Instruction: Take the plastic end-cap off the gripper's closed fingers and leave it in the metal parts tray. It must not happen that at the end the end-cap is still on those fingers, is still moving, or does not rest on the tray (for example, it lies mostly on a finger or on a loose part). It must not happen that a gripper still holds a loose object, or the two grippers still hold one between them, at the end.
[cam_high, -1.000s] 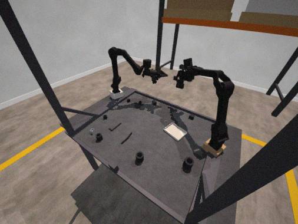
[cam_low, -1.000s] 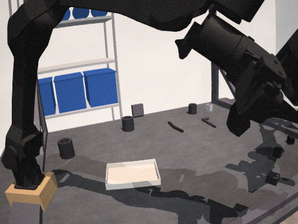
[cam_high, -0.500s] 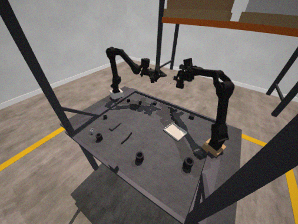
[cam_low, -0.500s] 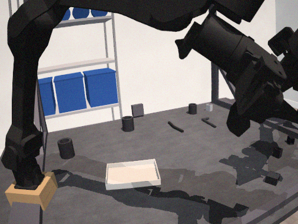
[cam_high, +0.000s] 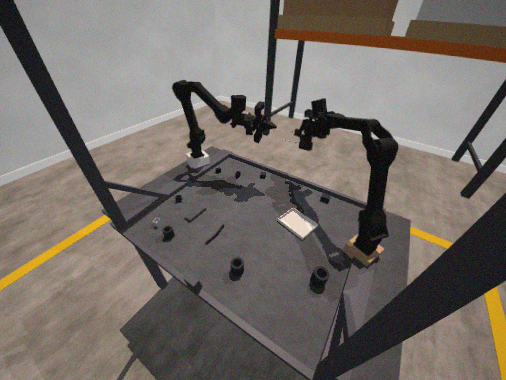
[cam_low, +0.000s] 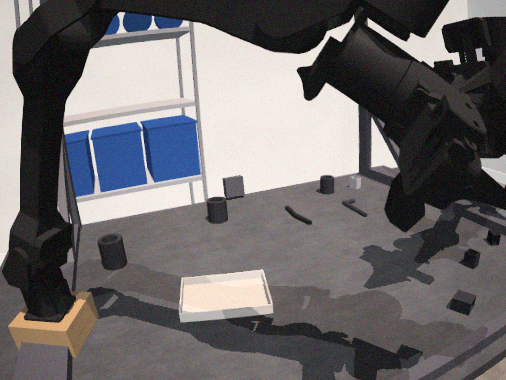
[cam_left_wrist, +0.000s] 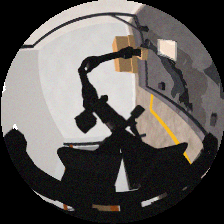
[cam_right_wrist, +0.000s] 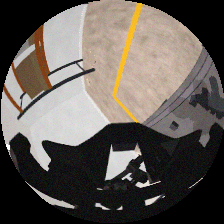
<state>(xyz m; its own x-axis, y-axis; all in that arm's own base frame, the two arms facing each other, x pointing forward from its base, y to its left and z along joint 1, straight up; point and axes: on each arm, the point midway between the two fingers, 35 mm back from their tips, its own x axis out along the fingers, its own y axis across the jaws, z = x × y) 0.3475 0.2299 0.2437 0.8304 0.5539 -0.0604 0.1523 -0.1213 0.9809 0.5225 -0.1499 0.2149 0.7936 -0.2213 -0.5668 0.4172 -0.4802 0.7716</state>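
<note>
My right hand is 3 cm to the right of the plastic end-cap and 1 cm above it. From my right hand the other things lie so: white metal parts tray 32 cm behind, 26 cm below, 19 cm to the right.
</note>
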